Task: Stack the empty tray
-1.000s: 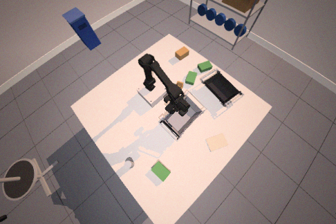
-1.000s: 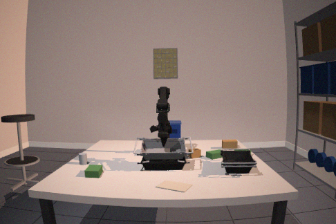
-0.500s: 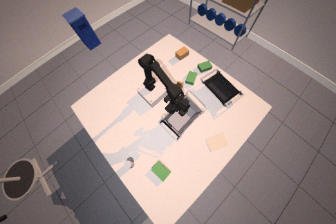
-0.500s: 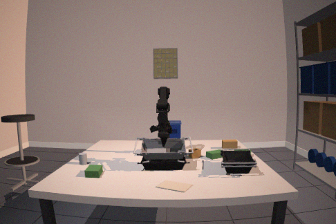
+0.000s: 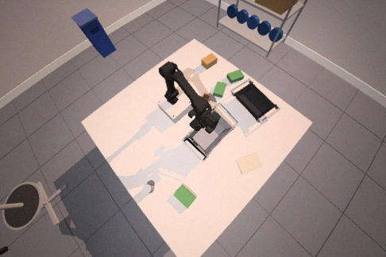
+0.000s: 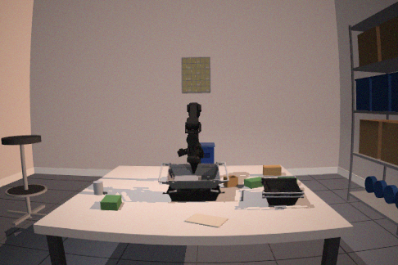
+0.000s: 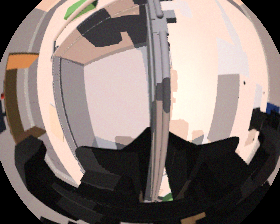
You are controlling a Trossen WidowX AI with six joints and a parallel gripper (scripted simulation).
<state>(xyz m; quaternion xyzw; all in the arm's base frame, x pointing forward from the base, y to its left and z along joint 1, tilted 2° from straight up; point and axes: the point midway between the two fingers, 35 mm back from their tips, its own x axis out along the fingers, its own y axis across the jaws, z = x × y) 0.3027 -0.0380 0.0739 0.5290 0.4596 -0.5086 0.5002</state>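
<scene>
The grey wire-handled tray lies 80 mm ahead of my gripper tip, 10 mm to the right of it and 10 mm above it. Also, from my gripper tip: beige pad 390 mm ahead, 110 mm below, 20 mm to the left.
</scene>
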